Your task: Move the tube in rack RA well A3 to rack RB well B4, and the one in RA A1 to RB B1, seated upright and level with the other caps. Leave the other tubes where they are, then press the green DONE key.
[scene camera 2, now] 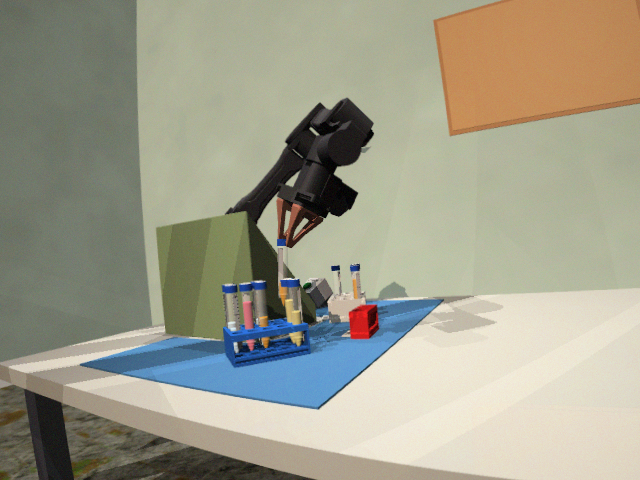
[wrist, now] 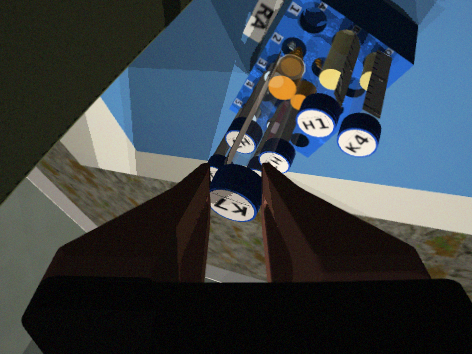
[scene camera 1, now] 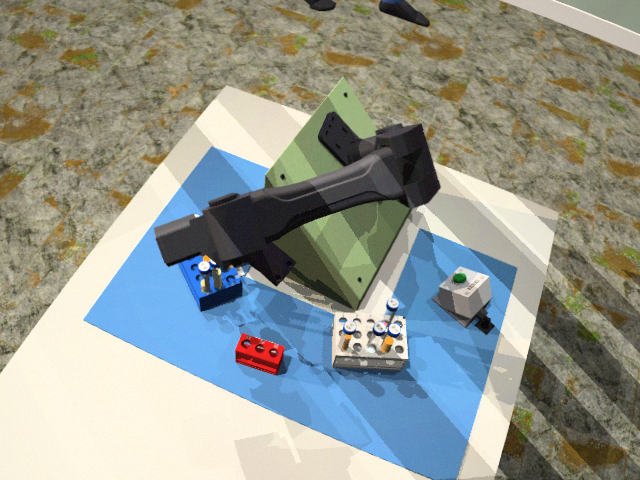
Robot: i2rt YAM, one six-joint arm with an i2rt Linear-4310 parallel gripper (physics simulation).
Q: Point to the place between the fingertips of my gripper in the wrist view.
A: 235, 176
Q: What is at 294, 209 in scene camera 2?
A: My gripper.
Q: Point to a blue mat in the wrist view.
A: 174, 98
